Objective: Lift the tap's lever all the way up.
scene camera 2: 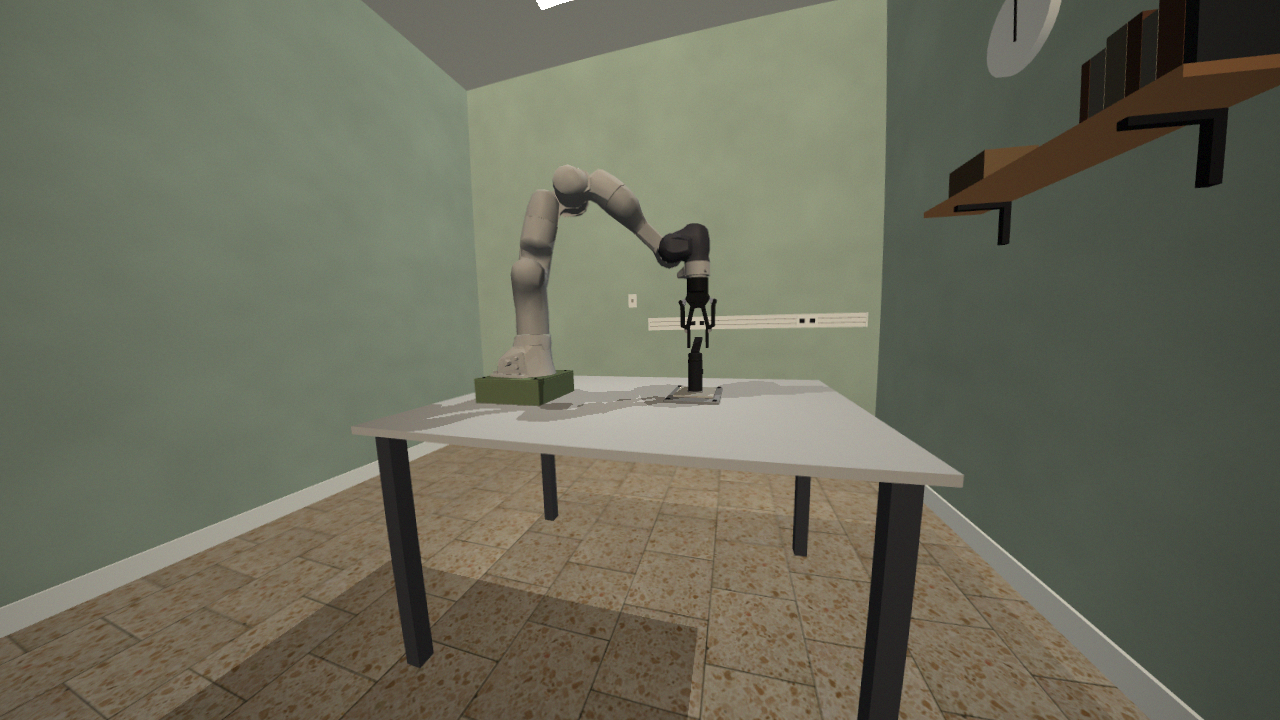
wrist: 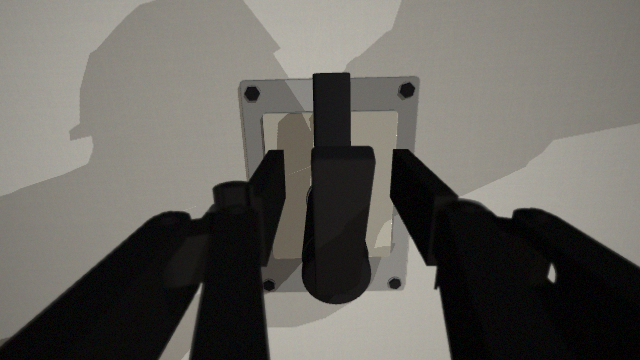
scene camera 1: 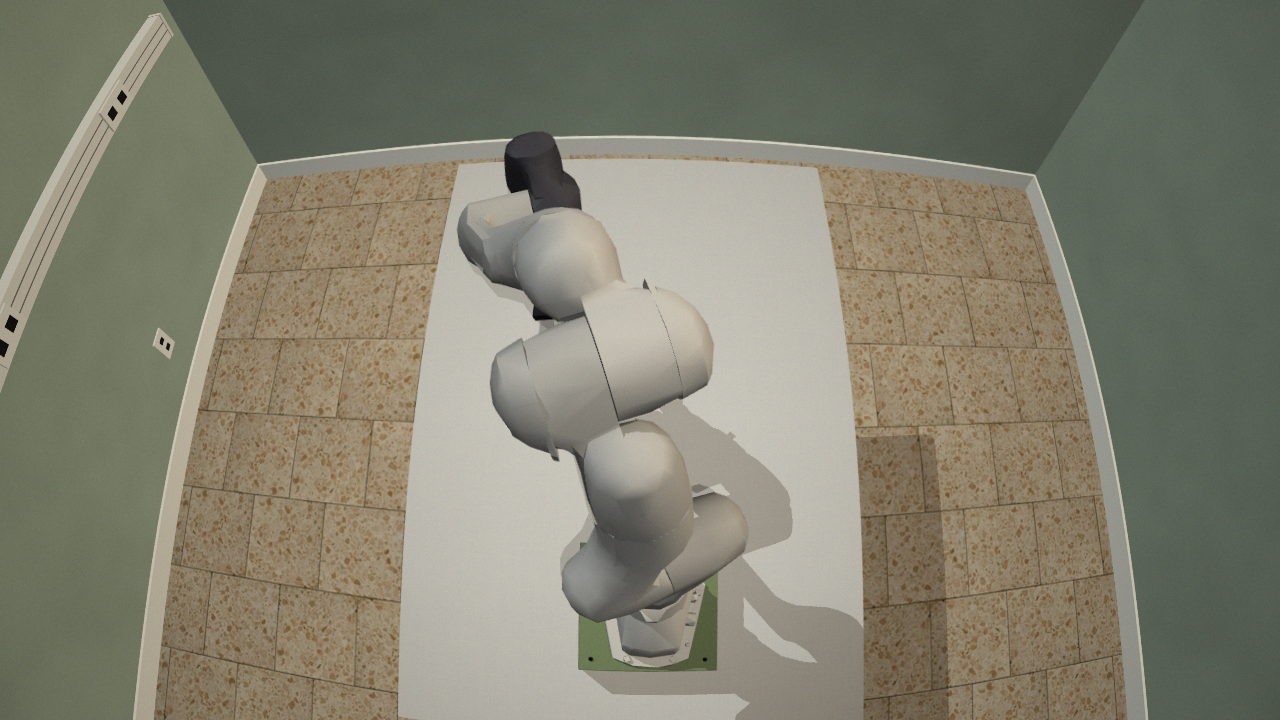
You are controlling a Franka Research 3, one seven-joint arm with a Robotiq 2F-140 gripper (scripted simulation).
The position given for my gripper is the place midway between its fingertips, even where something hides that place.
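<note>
A tap lever [wrist: 342, 177] is visible, as is my gripper [scene camera 2: 697, 347]. My gripper can also be seen in the wrist view [wrist: 337, 173].
</note>
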